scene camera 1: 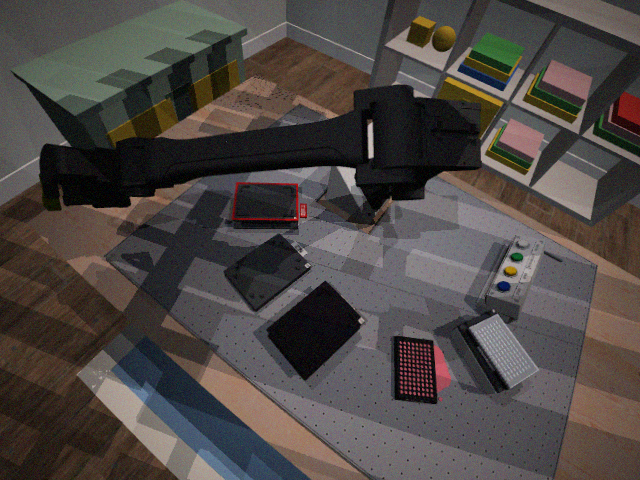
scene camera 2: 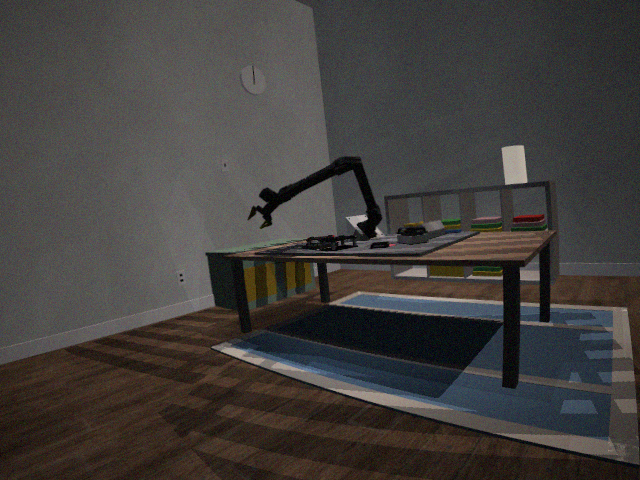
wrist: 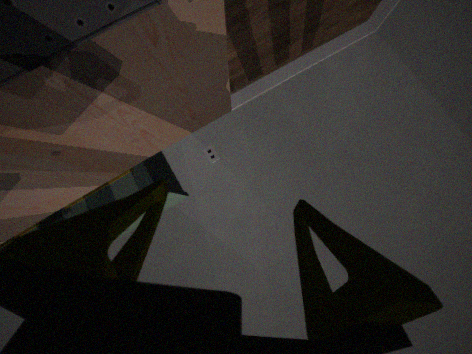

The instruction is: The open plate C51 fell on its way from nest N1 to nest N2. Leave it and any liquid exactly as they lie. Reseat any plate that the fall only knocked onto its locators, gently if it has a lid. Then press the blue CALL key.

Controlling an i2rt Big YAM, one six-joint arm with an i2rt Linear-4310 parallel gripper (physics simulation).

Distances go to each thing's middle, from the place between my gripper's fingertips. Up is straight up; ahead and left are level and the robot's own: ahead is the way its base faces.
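Red-framed plate [scene camera 1: 263, 202]: my hand 23 cm to the right of it, 31 cm past it, 13 cm above it.
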